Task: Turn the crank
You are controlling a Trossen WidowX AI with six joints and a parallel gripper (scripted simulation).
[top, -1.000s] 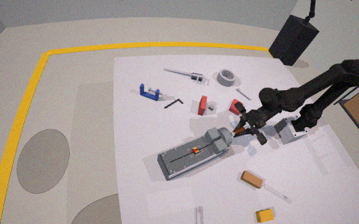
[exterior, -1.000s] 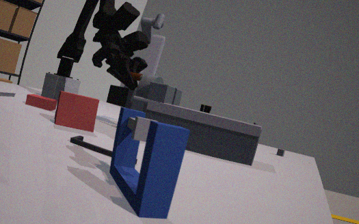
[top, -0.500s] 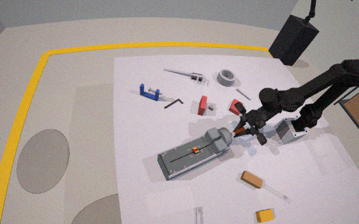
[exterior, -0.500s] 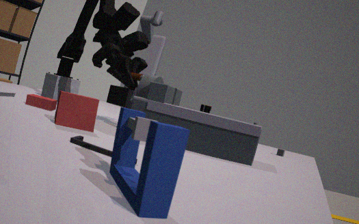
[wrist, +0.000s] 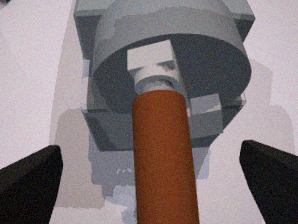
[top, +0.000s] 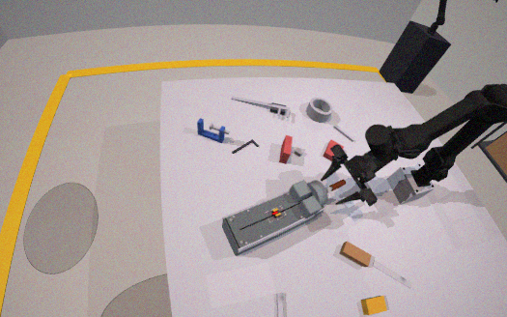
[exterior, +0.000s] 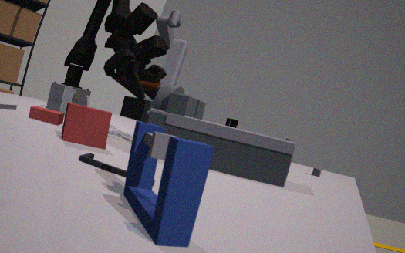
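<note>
The crank handle is 3 cm above my gripper tip, 2 cm behind it and 1 cm to the right of it. The rest, counted from my gripper tip: tan block: 17 cm to the left, 8 cm behind, 7 cm below; then red pointer: 16 cm ahead, 5 cm to the left, 1 cm below; then black hex key: 23 cm to the right, 19 cm ahead, 8 cm below.
</note>
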